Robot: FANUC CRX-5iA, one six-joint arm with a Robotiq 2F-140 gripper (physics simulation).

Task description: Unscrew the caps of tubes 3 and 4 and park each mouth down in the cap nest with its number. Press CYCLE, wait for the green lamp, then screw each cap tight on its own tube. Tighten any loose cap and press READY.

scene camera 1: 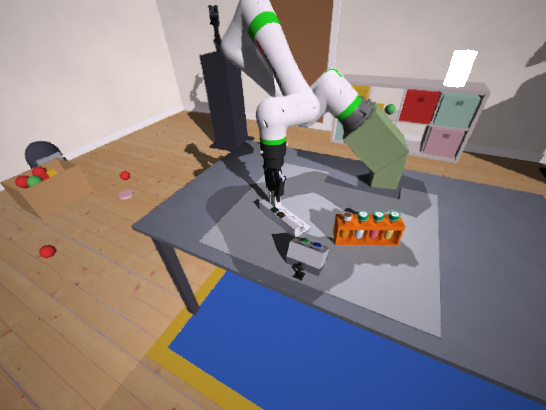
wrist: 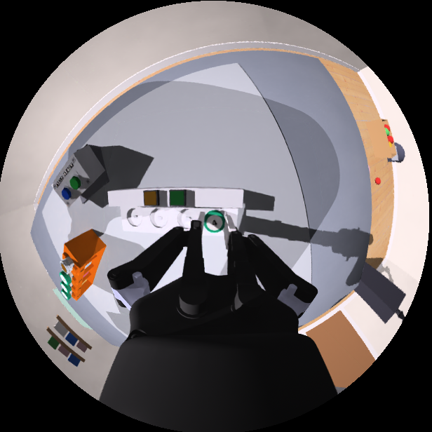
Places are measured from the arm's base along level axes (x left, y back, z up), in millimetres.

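Pixels of known places: gripper, fingertip midpoint: (scene camera 1: 274, 205); arm's base, link origin: (scene camera 1: 358, 120).
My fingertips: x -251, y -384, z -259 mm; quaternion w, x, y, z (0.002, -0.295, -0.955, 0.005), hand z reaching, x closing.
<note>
Ahead of a thing's pixels: the offset from my fingertips to its top centre. "spot": to the spot under its first point.
My gripper (scene camera 1: 275, 201) (wrist: 214, 221) is shut on the green-ringed cap marked 4 (wrist: 214, 221), number facing the wrist camera. It is at the end seat of the white cap nest @(spot: dx +146, dy -114, dz +1 mm) (scene camera 1: 299, 231) (wrist: 147, 224); whether the cap touches the nest is unclear. Three other round seats show empty. The amber lamp @(dx +61, dy -80, dz +33 mm) (scene camera 1: 281, 214) (wrist: 151, 198) and green lamp @(dx +26, dy -61, dz +33 mm) (scene camera 1: 274, 209) (wrist: 177, 198) look dark. The orange rack @(dx +375, dy -49, dz +82 mm) (scene camera 1: 367, 241) (wrist: 85, 245) holds one uncapped tube @(spot: dx +305, dy -83, dz +97 mm) (scene camera 1: 348, 216) at its left end and three green-capped tubes. The button box @(dx +207, dy -217, dz +63 mm) (scene camera 1: 307, 255) has a green button @(dx +187, dy -192, dz +54 mm) (scene camera 1: 304, 241) (wrist: 75, 182) and blue button @(dx +232, dy -197, dz +54 mm) (scene camera 1: 318, 245) (wrist: 66, 193).
The button box stands between the nest and the table's front edge, with a small black object @(spot: dx +198, dy -288, dz +3 mm) (scene camera 1: 298, 271) in front of it. The rack stands to the right of both in the scene view. The arm's green pedestal (scene camera 1: 377, 145) rises behind the rack.
</note>
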